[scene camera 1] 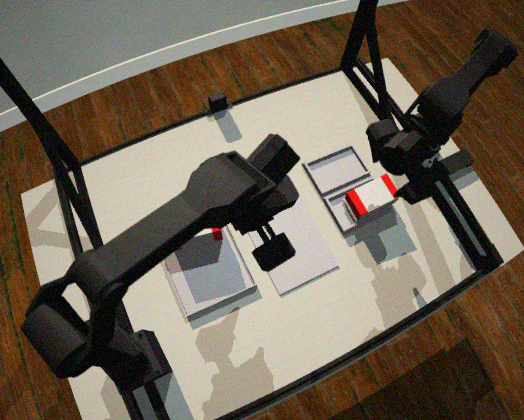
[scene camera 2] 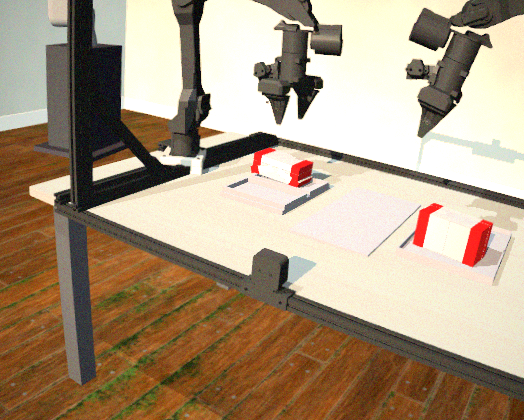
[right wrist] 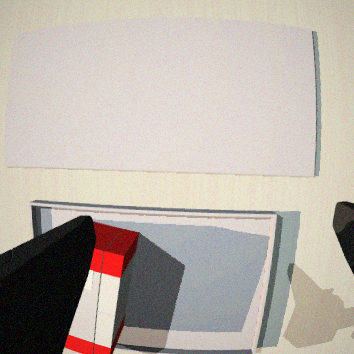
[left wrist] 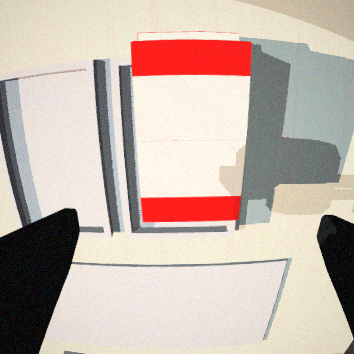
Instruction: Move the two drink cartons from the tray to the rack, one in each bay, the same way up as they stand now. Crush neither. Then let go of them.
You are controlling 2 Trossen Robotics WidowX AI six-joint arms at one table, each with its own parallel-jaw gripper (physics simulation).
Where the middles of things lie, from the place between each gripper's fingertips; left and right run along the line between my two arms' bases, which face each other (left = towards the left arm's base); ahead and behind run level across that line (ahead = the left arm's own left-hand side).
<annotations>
My left gripper is now 210 mm to the left of the pale grey mat (scene camera 2: 360, 221), 150 mm above it and 110 mm past it. From my left hand the other things lie so: grey tray (scene camera 1: 204, 275) (410 mm to the right, 150 mm behind, 140 mm below).
Now: the grey tray 18 cm below my right hand, 11 cm to the right of it and 8 cm behind it. Also, from my right hand: pale grey mat 19 cm below, 9 cm to the left, 4 cm behind.
</annotations>
